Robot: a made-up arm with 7 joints. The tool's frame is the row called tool.
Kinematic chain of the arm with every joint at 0, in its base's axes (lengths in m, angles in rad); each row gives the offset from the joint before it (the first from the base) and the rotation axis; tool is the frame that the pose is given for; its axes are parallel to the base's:
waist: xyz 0 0 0.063 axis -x
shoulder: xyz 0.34 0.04 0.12 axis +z
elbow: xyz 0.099 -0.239 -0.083 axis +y
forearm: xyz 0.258 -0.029 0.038 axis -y
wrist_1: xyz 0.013 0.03 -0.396 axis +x
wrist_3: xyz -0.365 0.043 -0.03 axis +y
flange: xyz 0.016 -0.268 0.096 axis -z
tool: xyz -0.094 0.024 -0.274
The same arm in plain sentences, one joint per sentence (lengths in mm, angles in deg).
The arm has seven revolute joints in a row. What follows holds with every joint at zero, and every direction is one of the base frame's.
The first joint is mounted 63 mm along +z from the base frame's origin and rotates about -x.
The second joint is mounted 340 mm along +x and 40 mm along +y and 120 mm along +z from the first joint and rotates about +z.
The third joint is mounted 99 mm along +x and 239 mm along -y and 83 mm along -z from the second joint and rotates about +y.
The fourth joint is mounted 258 mm along +x and 29 mm along -y and 38 mm along +z from the third joint and rotates about -y.
The fifth joint is mounted 13 mm along +x and 30 mm along +y and 396 mm along -z from the fourth joint and rotates about +x.
The sixth joint is mounted 365 mm along -x and 43 mm along +y and 30 mm along -z from the fifth joint and rotates about +y.
The seventh joint is mounted 16 mm along +x and 268 mm along -y and 96 mm along +z from the sixth joint and rotates about -z.
The tool frame, which is the frame that the pose is given for, is mounted 94 mm along -x and 24 mm along +y and 274 mm along -z from the seventh joint; its axes are parallel to the base frame's.

